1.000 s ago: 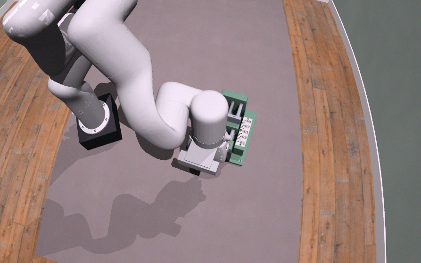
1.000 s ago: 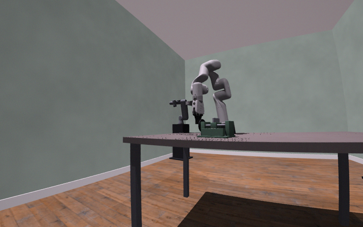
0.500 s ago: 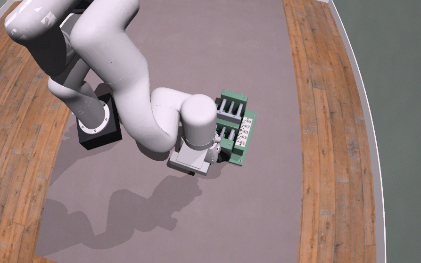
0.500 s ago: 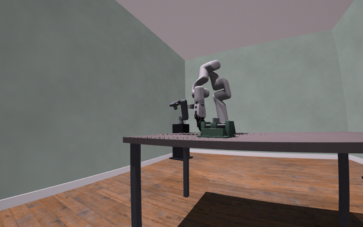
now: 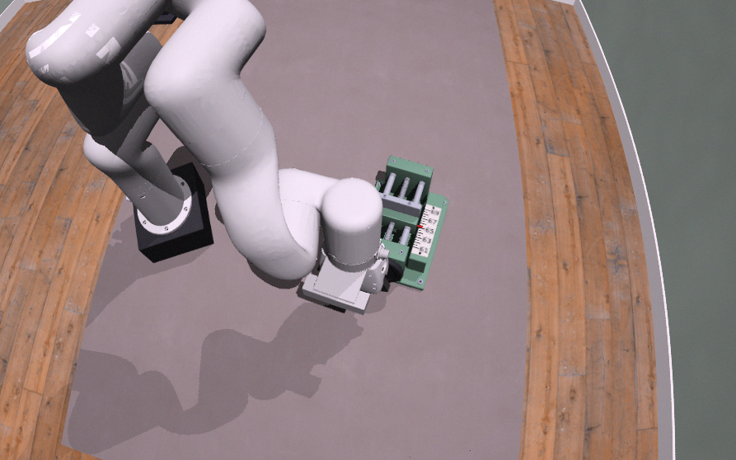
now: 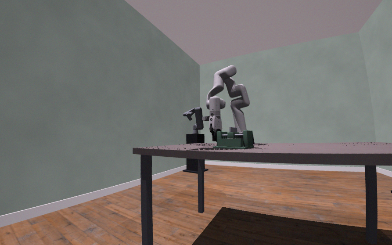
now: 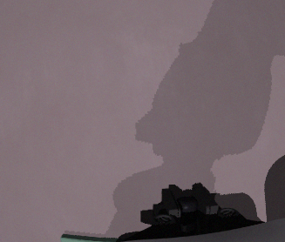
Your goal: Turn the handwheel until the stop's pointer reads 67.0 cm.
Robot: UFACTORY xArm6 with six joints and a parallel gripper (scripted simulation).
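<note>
Now: the black handwheel 20 mm to the left of my hand and 10 mm ahead of it. The rest, counted from my hand: stop block 140 mm to the left, 50 mm ahead, 30 mm above.
</note>
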